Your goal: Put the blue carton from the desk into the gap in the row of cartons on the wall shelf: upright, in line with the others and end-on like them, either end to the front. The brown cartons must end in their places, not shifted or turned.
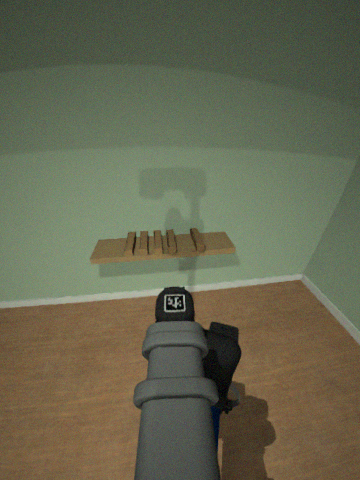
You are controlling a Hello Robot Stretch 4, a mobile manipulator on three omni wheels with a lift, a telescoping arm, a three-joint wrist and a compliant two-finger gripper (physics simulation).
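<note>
The wall shelf (pixel 110 248) carries a row of narrow brown cartons, standing end-on. Several stand at the left of the gap, the nearest to it being a brown carton (pixel 171 242). One brown carton (pixel 197 241) stands at the right of the gap. A strip of the blue carton (pixel 216 429) shows beside the arm, below the wrist; the rest is hidden behind the arm. My gripper (pixel 226 406) is low at the right of the arm, in front of and below the shelf, shut on the blue carton; its fingers are largely hidden.
The grey telescoping arm (pixel 176 435) runs up the lower middle, with a black marked end cap (pixel 174 303) below the shelf. The green wall (pixel 60 200) is behind the shelf. A side wall (pixel 340 250) meets it at the right. The wooden floor (pixel 65 380) lies below.
</note>
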